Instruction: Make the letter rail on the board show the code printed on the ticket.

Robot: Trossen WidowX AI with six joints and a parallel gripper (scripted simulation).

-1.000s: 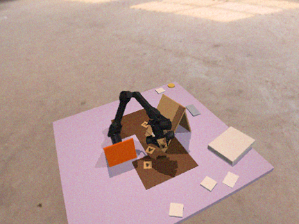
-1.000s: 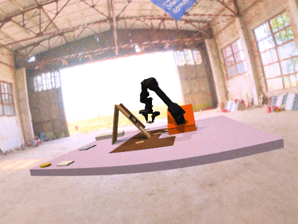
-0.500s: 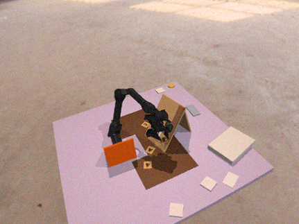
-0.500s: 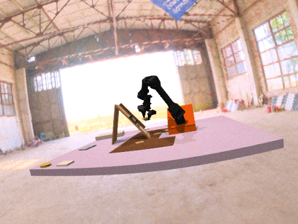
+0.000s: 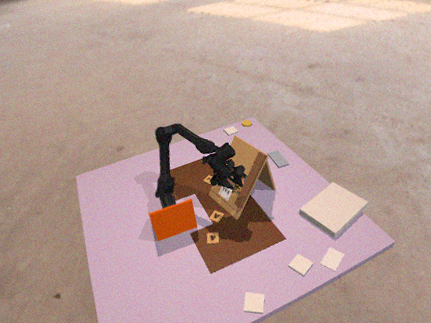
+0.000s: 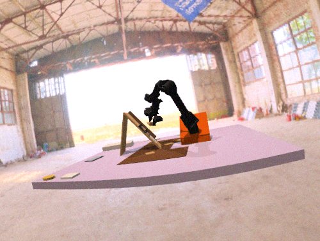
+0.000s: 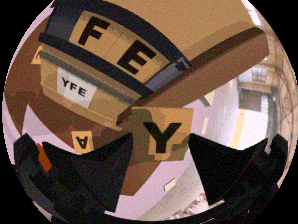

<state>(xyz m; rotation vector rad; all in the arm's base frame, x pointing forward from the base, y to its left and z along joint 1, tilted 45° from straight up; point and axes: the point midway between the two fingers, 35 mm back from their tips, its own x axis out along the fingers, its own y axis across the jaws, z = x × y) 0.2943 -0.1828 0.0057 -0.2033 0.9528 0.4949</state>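
My gripper tip is 110 mm to the right of the white ticket, 100 mm above it and 10 mm past it. Round my gripper tip: cream slab: 410 mm ahead, 230 mm to the right, 150 mm below; then brown mat: 170 mm below, 130 mm to the left, 110 mm behind; then grey plate: 410 mm ahead, 260 mm to the left, 170 mm below.
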